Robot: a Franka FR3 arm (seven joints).
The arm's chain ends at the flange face. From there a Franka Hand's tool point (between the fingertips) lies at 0.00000 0.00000 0.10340 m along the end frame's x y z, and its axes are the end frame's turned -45 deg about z.
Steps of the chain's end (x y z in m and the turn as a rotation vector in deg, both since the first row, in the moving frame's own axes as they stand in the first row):
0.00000 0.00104 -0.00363 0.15 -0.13 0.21
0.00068 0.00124 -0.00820 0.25 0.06 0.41
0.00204 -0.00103 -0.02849 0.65 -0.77 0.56
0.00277 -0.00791 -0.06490 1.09 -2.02 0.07
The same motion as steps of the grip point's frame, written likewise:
-0.00071 0.00038 -0.00363 0.20 0.01 0.21
0.00000 0.00112 -0.00820 0.13 0.22 0.41
0.00203 -0.00110 -0.02851 1.00 -0.08 0.56
0.00637 -0.00760 -0.06498 2.20 -0.66 0.07

